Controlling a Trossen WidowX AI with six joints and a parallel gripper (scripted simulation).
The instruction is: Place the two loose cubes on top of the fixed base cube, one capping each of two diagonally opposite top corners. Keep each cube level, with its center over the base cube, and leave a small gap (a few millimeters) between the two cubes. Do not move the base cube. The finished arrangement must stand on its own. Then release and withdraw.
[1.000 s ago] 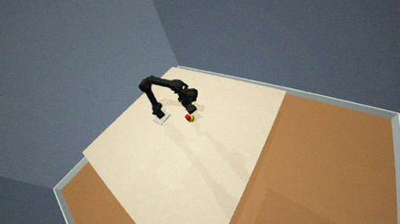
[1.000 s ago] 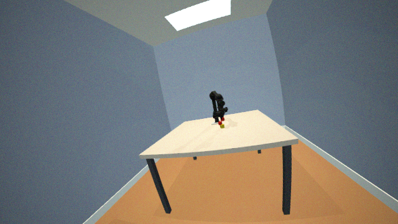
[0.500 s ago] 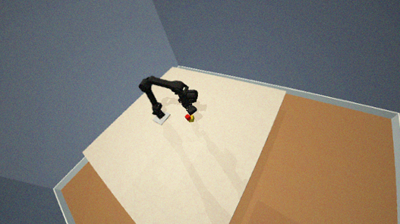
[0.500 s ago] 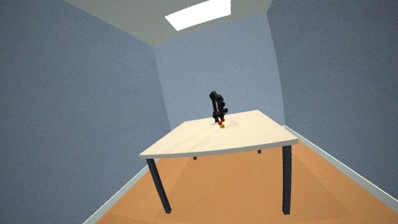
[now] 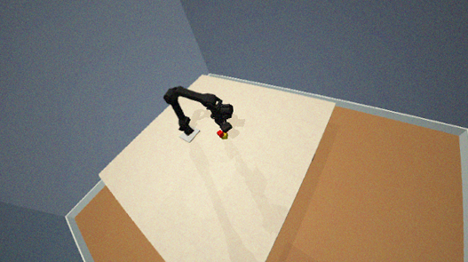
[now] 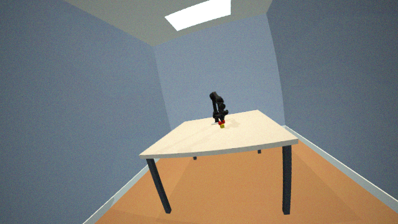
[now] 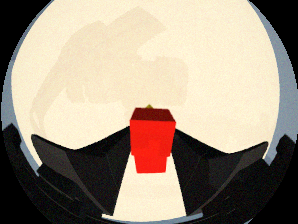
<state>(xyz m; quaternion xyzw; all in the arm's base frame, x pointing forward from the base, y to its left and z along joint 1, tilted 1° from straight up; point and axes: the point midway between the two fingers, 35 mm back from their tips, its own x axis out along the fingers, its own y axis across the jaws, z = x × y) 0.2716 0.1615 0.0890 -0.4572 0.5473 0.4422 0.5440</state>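
Now: gripper tip 20 mm to the left of the yellow cube and 50 mm above it.
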